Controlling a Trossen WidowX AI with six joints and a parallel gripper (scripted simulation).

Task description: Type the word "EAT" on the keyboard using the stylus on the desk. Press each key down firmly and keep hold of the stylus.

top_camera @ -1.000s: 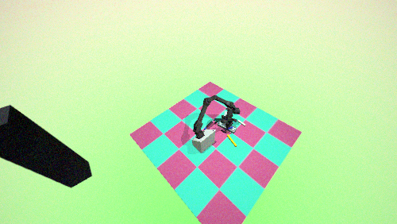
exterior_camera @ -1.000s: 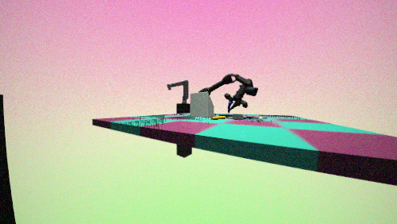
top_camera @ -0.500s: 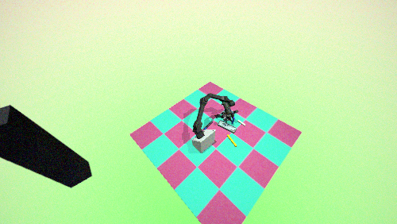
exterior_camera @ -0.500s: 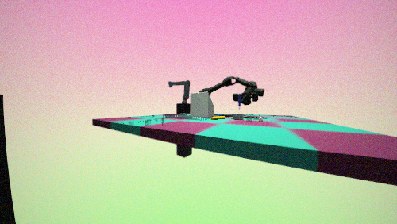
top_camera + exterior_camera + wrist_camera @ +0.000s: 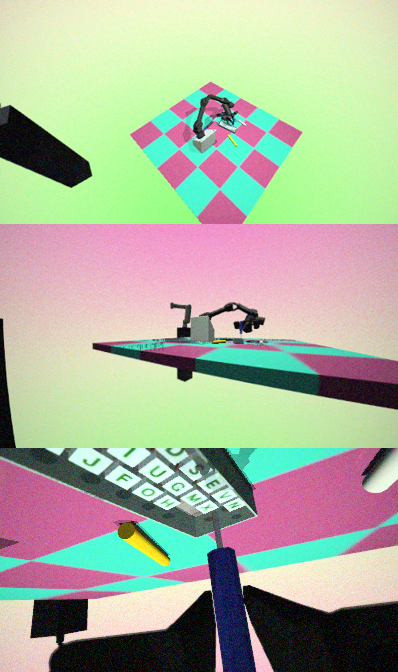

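The white piece is 13 cm ahead of my gripper tip, 2 cm to the right of it and 8 cm below it. Round my gripper tip: yellow rod (11 cm behind, 12 cm to the right, 8 cm below); then blue stylus (1 cm below).
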